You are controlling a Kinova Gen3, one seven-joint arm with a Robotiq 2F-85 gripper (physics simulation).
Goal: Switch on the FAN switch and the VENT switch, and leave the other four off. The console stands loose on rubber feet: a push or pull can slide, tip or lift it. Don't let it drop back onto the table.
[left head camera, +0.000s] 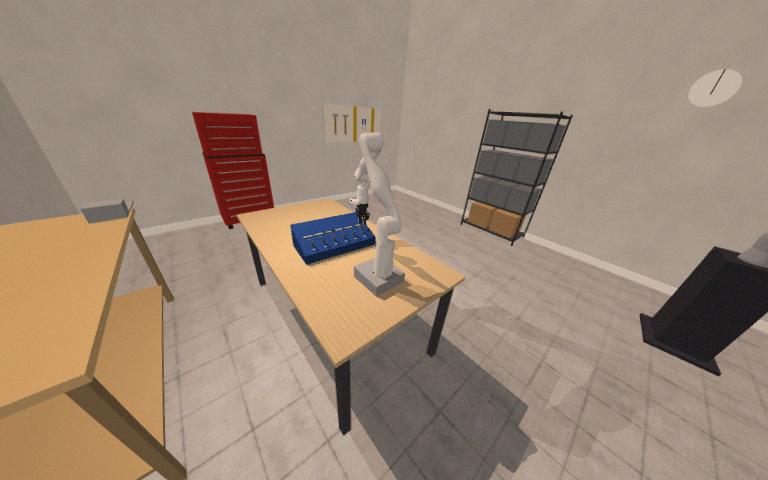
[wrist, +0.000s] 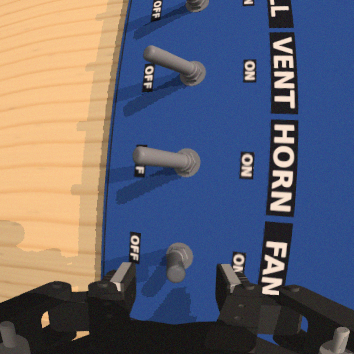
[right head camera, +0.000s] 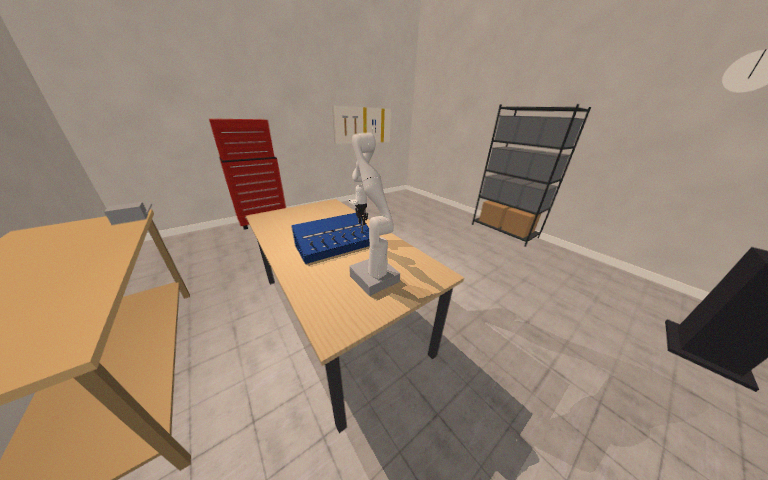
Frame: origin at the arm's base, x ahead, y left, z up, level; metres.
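Seen in the pictures: gripper, fingertip midpoint: (left head camera: 362, 224) (wrist: 175, 279) (right head camera: 361, 224); arm's base, origin of the base link: (left head camera: 381, 272) (right head camera: 376, 272).
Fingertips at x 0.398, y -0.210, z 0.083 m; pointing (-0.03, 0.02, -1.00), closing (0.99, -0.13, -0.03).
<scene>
Offsets run from my fingertips to a thing's top centre. Level surfaces: height alone.
The blue console (left head camera: 325, 224) (right head camera: 325, 225) (wrist: 220, 117) rests on the table {dz -0.148 m} (left head camera: 317, 300) (right head camera: 308, 300) (wrist: 40, 100); its feet are hidden. In the wrist view the VENT lever {dx +0.012, dy +0.143, dz -0.021 m} (wrist: 170, 62) and HORN lever {dx -0.002, dy +0.072, dz -0.021 m} (wrist: 162, 157) lean to OFF. The FAN lever {dx -0.002, dy -0.001, dz -0.012 m} (wrist: 175, 267) stands between its OFF and ON labels, its tip towards the camera; whether it is switched on I cannot tell. My gripper (left head camera: 363, 229) (right head camera: 362, 228) (wrist: 175, 279) is part open and empty, a finger on either side of the FAN lever, with gaps to both. The other levers are small in the head views.
The arm's grey base (left head camera: 378, 280) (right head camera: 373, 279) stands on the table in front of the console's right end. A wooden bench (left head camera: 45, 294) (right head camera: 50, 288) is at the left. A red tool cabinet (left head camera: 240, 183) (right head camera: 254, 189) and a rack (left head camera: 529, 114) (right head camera: 543, 108) stand farther back.
</scene>
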